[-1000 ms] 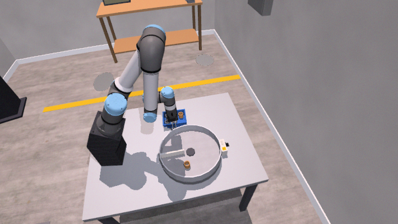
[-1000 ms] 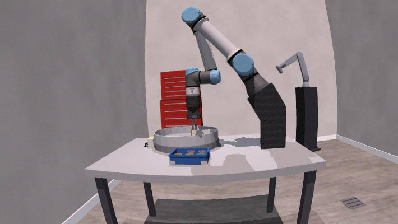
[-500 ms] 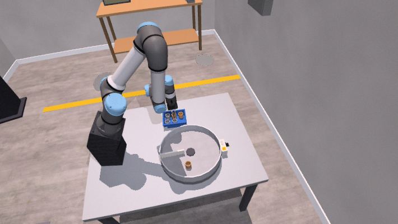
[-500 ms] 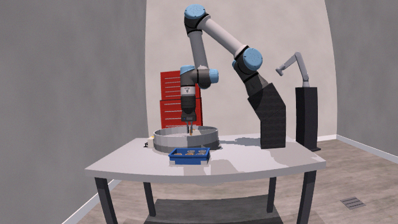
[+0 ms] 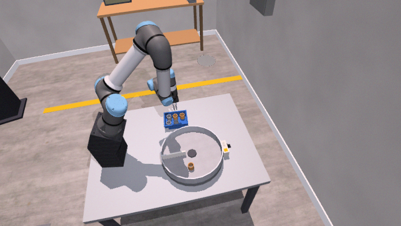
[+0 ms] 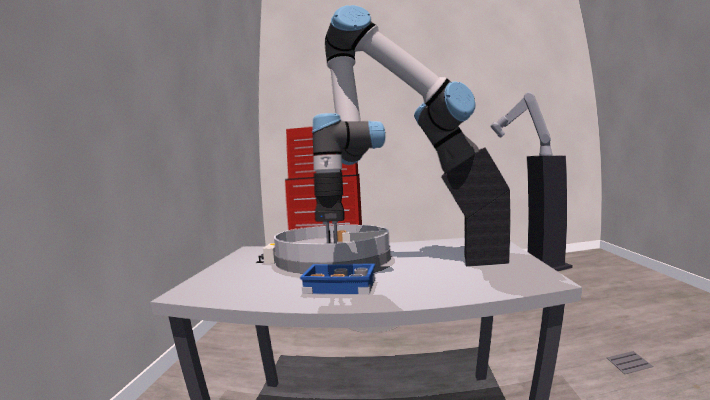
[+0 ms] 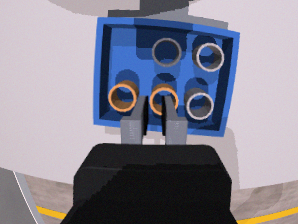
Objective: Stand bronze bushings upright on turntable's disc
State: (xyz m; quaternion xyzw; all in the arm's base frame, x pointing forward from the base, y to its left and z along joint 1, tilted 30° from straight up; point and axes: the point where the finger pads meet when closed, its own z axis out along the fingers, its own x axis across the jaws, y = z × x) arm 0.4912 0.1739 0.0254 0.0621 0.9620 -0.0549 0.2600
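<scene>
The blue crate lies 1 cm behind my hand, 1 cm to the right of it and 13 cm below it. The rest, counted from my hand: turntable disc 2 cm behind, 38 cm to the right, 10 cm below.
</scene>
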